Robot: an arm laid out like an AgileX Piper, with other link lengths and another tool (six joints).
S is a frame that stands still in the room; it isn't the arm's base.
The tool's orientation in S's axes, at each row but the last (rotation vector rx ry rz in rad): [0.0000, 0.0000, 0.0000]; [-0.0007, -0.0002, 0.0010]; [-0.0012, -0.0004, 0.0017]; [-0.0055, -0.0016, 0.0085]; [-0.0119, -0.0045, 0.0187]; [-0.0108, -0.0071, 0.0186]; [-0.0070, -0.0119, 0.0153]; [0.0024, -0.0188, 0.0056]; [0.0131, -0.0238, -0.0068]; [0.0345, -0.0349, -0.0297]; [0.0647, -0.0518, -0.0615]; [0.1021, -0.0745, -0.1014]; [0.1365, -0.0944, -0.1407]
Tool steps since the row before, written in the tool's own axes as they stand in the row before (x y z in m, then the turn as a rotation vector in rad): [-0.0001, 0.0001, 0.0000, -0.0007, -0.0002, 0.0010]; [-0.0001, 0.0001, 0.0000, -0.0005, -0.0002, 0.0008]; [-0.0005, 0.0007, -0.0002, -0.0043, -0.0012, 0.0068]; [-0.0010, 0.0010, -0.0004, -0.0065, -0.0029, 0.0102]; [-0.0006, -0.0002, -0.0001, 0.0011, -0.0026, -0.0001]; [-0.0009, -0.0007, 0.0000, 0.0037, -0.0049, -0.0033]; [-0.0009, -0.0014, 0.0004, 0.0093, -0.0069, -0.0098]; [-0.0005, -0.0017, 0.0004, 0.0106, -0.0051, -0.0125]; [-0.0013, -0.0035, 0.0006, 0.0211, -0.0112, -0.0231]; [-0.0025, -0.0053, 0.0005, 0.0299, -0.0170, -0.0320]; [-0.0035, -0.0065, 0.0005, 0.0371, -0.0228, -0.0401]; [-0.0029, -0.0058, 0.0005, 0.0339, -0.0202, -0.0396]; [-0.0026, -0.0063, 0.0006, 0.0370, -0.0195, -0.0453]
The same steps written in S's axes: [-0.0001, 0.0001, 0.0000, -0.0007, -0.0002, 0.0010]; [-0.0001, 0.0001, 0.0000, -0.0005, -0.0002, 0.0008]; [-0.0005, 0.0007, -0.0002, -0.0043, -0.0012, 0.0068]; [-0.0010, 0.0010, -0.0004, -0.0065, -0.0029, 0.0102]; [-0.0006, -0.0002, -0.0001, 0.0011, -0.0026, -0.0001]; [-0.0009, -0.0007, 0.0000, 0.0038, -0.0049, -0.0032]; [-0.0009, -0.0014, 0.0004, 0.0095, -0.0068, -0.0096]; [-0.0005, -0.0017, 0.0004, 0.0109, -0.0050, -0.0123]; [-0.0013, -0.0035, 0.0005, 0.0216, -0.0110, -0.0227]; [-0.0027, -0.0052, 0.0002, 0.0305, -0.0168, -0.0315]; [-0.0039, -0.0063, -0.0001, 0.0378, -0.0225, -0.0396]; [-0.0035, -0.0055, -0.0003, 0.0348, -0.0197, -0.0391]; [-0.0035, -0.0059, -0.0005, 0.0386, -0.0187, -0.0443]
